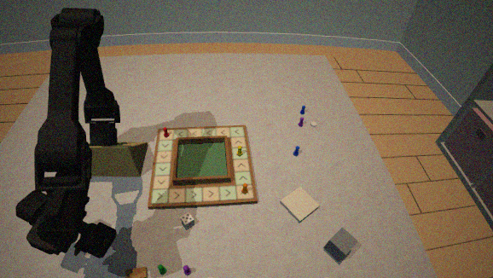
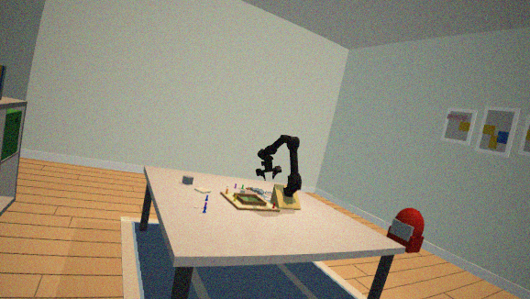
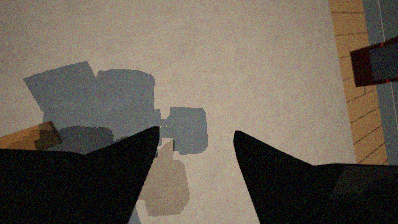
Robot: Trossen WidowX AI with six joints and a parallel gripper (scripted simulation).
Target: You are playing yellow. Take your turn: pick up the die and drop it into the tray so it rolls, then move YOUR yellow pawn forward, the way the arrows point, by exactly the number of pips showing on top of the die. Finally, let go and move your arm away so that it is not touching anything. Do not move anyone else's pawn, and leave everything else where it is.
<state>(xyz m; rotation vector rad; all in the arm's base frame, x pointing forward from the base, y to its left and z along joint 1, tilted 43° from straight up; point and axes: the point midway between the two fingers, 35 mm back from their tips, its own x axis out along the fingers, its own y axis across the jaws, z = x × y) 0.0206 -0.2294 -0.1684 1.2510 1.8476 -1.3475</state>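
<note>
Now: the white die 240 mm ahead of my gripper tip, 120 mm to the left of it and 80 mm below it. The rest, counted from my gripper tip: green pawn 200 mm ahead, 80 mm below; then small brown block 140 mm ahead, 90 mm below, 20 mm to the right; then green tray 310 mm to the left, 260 mm ahead, 90 mm below.
</note>
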